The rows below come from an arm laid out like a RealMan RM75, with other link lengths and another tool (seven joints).
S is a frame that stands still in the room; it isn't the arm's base.
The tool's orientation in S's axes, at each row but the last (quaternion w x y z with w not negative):
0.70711 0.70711 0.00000 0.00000
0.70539 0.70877 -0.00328 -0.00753
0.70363 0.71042 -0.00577 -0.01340
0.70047 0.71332 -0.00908 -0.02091
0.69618 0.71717 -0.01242 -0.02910
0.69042 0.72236 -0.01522 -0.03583
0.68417 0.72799 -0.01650 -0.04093
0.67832 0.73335 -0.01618 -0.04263
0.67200 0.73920 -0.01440 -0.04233
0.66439 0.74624 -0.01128 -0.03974
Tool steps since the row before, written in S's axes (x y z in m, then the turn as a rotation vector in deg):
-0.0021 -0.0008 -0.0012 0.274 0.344 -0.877
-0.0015 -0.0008 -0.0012 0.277 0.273 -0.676
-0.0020 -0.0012 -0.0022 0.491 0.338 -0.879
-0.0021 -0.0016 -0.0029 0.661 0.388 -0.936
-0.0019 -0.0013 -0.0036 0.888 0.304 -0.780
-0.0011 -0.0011 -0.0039 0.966 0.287 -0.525
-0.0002 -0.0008 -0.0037 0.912 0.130 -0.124
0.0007 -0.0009 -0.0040 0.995 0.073 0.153
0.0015 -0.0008 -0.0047 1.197 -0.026 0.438
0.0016 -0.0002 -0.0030 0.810 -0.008 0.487
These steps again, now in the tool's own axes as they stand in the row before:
-0.0021 -0.0012 0.0008 0.274 -0.877 -0.344
-0.0015 -0.0012 0.0008 0.277 -0.676 -0.274
-0.0019 -0.0022 0.0013 0.491 -0.877 -0.343
-0.0020 -0.0029 0.0017 0.660 -0.932 -0.399
-0.0017 -0.0036 0.0015 0.888 -0.769 -0.333
-0.0009 -0.0039 0.0013 0.959 -0.511 -0.333
0.0000 -0.0036 0.0010 0.903 -0.103 -0.197
0.0009 -0.0039 0.0011 0.979 0.181 -0.168
0.0018 -0.0045 0.0011 1.175 0.481 -0.113
0.0017 -0.0029 0.0004 0.786 0.513 -0.108

